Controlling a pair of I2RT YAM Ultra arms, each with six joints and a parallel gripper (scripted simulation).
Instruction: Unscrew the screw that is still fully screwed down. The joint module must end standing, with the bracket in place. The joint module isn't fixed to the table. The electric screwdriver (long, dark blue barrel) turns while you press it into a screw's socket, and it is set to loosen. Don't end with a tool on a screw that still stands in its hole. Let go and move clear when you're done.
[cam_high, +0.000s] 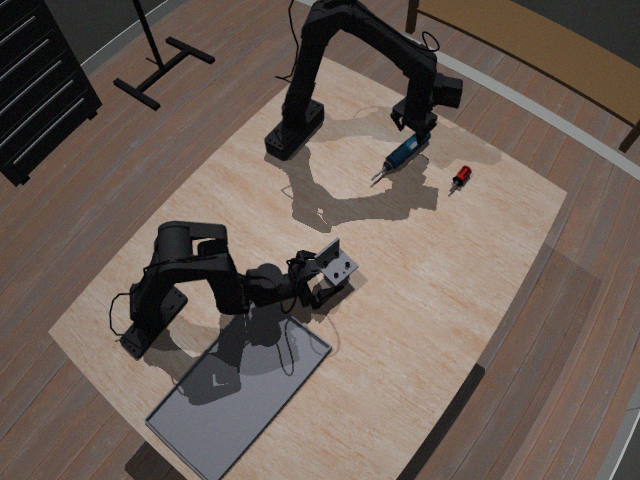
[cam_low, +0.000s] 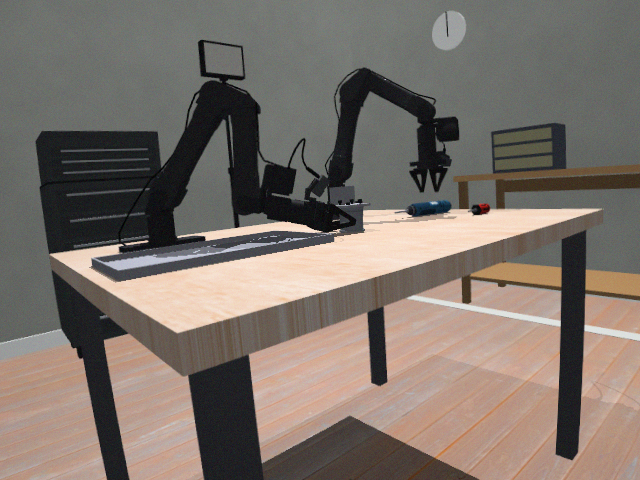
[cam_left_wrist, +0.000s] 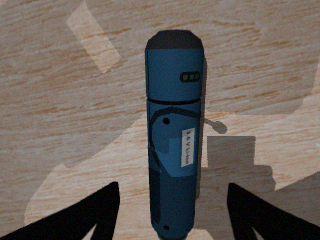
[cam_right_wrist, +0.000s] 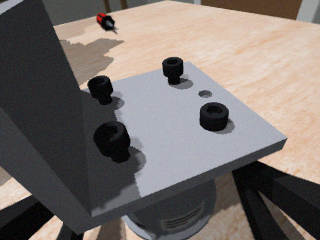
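My right gripper is now 1 cm short of the grey bracket, 1 cm to the right of it and 5 cm below it. Also, from my right hand: shallow grey tray: 5 cm behind, 34 cm to the right, 2 cm below; then small red-handled screwdriver: 16 cm ahead, 41 cm to the left, 1 cm below.
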